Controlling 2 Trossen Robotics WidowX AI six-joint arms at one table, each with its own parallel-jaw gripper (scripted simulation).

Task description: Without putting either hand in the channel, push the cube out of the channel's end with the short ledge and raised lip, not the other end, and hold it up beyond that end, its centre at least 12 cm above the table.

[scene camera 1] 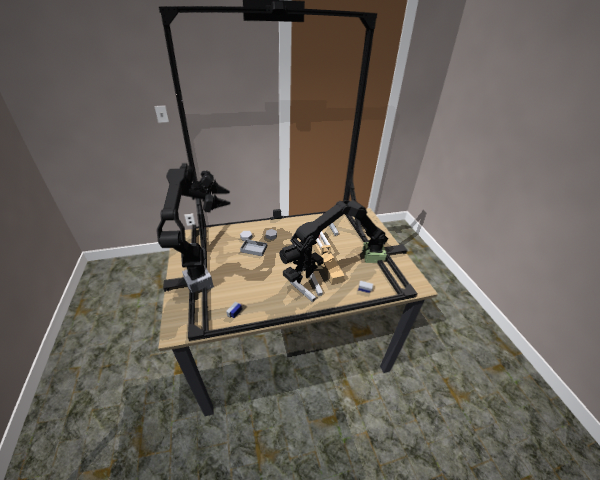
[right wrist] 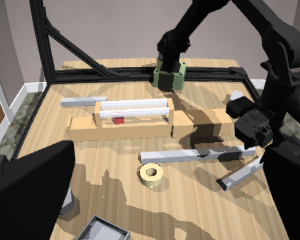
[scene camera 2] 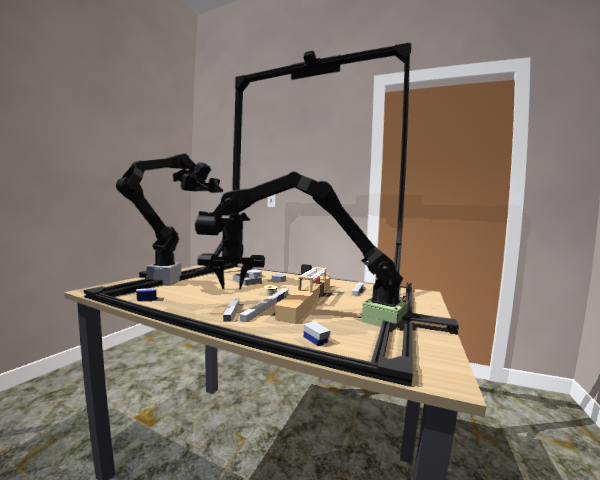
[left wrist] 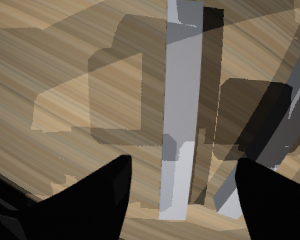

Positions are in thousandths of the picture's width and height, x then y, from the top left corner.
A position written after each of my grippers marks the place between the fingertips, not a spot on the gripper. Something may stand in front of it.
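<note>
A long grey rod (right wrist: 782, 631) is visible in the right wrist view. So is a wooden channel (right wrist: 698, 510); scene camera 2 also shows the channel (scene camera 2: 486, 645). My left gripper (scene camera 2: 386, 603) appears too, with further views of the gripper (left wrist: 618, 694) in the left wrist view and of the same left gripper (right wrist: 845, 652) in the right wrist view. My right gripper (scene camera 1: 382, 411) is visible in scene camera 1, my right gripper (scene camera 2: 359, 397) in scene camera 2, and my right gripper (right wrist: 582, 652) in the right wrist view.
</note>
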